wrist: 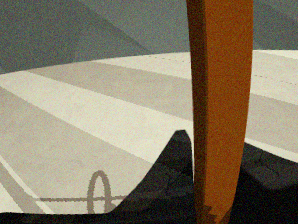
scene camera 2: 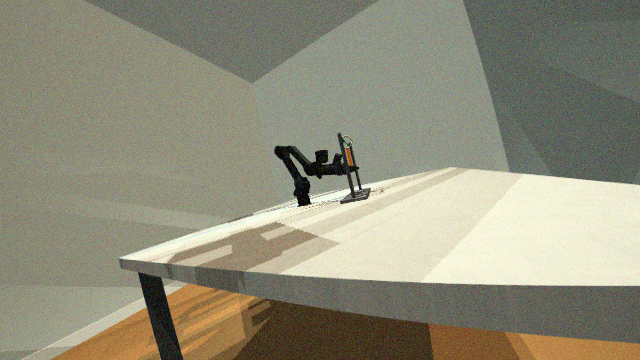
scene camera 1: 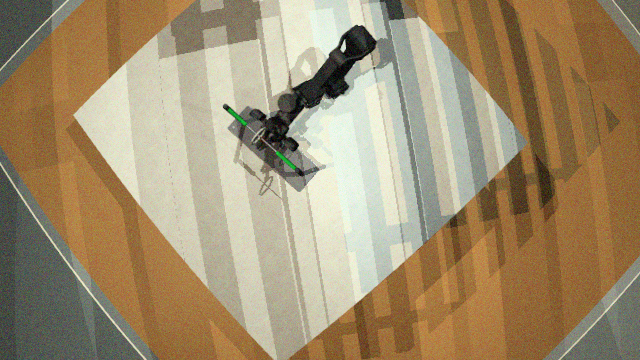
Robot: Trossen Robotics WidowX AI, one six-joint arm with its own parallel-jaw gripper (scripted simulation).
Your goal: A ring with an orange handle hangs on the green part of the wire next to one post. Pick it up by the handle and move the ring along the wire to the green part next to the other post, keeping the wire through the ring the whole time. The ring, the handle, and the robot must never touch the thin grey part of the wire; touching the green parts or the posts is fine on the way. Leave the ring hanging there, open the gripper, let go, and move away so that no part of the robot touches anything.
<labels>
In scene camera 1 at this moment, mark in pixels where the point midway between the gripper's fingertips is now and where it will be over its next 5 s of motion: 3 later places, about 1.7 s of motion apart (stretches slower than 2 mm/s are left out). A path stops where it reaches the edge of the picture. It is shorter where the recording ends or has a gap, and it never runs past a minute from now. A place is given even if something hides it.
My gripper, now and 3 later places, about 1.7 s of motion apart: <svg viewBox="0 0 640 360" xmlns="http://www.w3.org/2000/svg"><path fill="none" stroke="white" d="M258 149L269 159L281 166L286 163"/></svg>
</labels>
